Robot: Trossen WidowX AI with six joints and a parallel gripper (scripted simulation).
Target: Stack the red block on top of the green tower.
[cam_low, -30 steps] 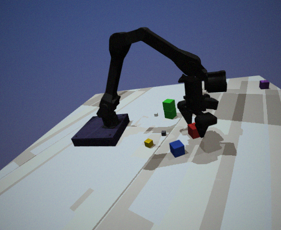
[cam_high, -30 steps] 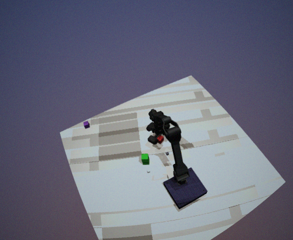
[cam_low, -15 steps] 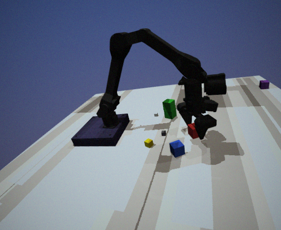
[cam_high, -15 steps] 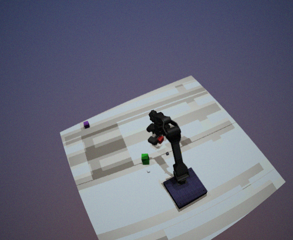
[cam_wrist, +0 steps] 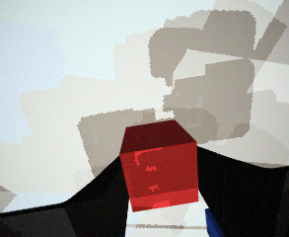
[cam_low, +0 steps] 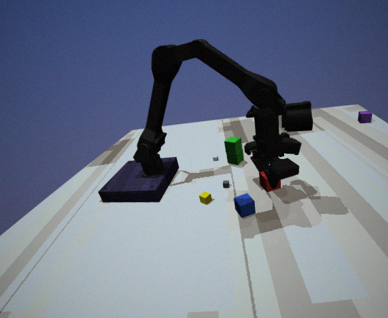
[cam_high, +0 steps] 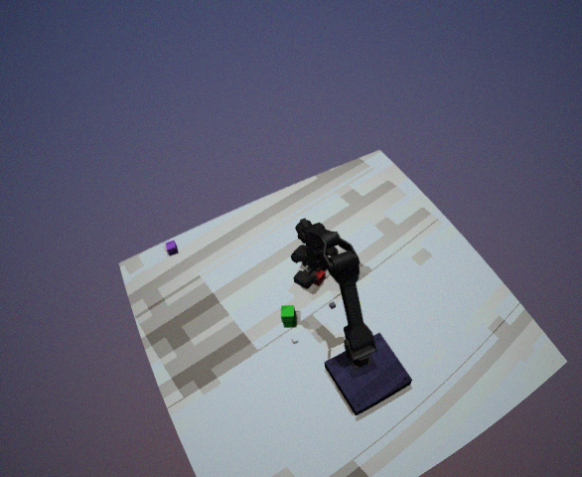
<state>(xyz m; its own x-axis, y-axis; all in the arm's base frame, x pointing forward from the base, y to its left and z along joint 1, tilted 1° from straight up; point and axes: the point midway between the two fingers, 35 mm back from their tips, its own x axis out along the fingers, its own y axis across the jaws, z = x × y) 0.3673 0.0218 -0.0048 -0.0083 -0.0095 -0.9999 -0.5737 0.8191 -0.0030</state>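
Now: gripper tip 21 cm past the tiny white piece and 15 cm to the right of it. Also, from my gripper tip: red block: 1 cm above; then blue cube: 11 cm to the right, 5 cm behind, 1 cm above; then tiny grey cube: 12 cm behind, 1 cm to the right.
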